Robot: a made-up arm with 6 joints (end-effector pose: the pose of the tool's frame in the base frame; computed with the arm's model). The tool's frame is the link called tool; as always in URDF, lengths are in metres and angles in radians. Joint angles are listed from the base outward.
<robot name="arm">
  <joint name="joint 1" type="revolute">
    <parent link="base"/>
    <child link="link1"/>
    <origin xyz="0 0 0.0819"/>
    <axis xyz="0 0 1"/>
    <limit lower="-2.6" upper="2.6" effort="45" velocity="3.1"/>
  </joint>
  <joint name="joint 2" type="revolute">
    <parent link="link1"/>
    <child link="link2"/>
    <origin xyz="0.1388 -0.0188 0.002"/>
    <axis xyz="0 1 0"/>
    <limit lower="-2.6" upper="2.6" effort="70" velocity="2.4"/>
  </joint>
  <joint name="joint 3" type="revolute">
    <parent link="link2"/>
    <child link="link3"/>
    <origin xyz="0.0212 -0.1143 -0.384"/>
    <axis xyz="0 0 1"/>
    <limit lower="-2.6" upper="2.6" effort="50" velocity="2.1"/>
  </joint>
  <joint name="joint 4" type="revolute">
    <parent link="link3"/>
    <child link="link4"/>
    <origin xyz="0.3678 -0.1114 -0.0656"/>
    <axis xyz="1 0 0"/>
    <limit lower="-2.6" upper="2.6" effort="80" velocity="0.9"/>
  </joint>
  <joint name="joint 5" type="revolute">
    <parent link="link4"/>
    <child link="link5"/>
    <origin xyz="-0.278 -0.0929 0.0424"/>
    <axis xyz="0 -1 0"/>
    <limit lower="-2.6" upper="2.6" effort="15" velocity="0.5"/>
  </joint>
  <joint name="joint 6" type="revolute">
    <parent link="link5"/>
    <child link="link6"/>
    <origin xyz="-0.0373 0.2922 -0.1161"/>
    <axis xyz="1 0 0"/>
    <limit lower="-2.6" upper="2.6" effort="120" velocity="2.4"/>
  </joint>
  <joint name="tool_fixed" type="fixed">
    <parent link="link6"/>
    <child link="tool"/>
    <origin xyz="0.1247 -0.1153 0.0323"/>
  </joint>
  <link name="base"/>
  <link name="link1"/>
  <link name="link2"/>
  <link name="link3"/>
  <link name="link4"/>
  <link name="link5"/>
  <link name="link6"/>
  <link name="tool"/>
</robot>
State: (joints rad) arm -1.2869 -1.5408 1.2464 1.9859 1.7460 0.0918
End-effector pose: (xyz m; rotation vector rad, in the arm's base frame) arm 0.1031 -0.5764 0.4078 0.7353 -1.9604 -0.0922
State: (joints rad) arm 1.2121 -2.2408 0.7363 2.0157 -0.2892 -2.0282
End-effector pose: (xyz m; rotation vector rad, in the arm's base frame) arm 0.2136 0.0352 0.4353 0.3394 -2.6292 1.0660
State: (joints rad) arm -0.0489 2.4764 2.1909 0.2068 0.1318 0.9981
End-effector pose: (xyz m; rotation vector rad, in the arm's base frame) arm -0.1168 0.0228 0.5995 -2.1289 -1.2254 0.1175
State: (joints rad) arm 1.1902 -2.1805 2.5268 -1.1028 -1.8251 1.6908
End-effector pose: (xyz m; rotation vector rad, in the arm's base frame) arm 0.3990 0.4244 0.5604 0.3360 -1.9065 1.0083
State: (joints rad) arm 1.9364 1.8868 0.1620 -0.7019 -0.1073 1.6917
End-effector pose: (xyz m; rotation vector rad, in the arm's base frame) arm 0.4113 -0.4883 0.1294 -1.0523 1.5611 0.4175
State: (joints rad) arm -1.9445 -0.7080 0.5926 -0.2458 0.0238 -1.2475
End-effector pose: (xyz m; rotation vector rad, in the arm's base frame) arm -0.1546 -0.5000 -0.1806 -1.9709 0.8284 -1.3260
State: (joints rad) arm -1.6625 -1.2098 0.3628 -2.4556 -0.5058 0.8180
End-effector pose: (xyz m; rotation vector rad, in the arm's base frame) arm -0.4222 -0.5373 0.1304 2.1950 -0.0660 2.1414
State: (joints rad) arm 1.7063 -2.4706 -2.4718 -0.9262 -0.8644 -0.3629
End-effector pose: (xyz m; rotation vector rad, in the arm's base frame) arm 0.0502 0.5988 0.4484 1.0400 1.5338 1.1300
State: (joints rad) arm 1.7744 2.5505 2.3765 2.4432 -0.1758 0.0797
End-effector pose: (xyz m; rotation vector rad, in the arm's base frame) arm -0.0608 -0.0668 0.3737 -0.0466 -1.2646 2.0377
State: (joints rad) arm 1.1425 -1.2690 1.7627 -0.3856 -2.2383 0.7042
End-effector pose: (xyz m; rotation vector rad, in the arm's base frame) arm 0.4319 0.4010 -0.0025 -0.8886 -0.4179 0.4202
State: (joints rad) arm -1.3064 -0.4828 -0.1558 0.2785 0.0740 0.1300
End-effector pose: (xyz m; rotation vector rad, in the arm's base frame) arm -0.0349 -0.5655 -0.2442 -0.0091 -0.7827 -1.3040
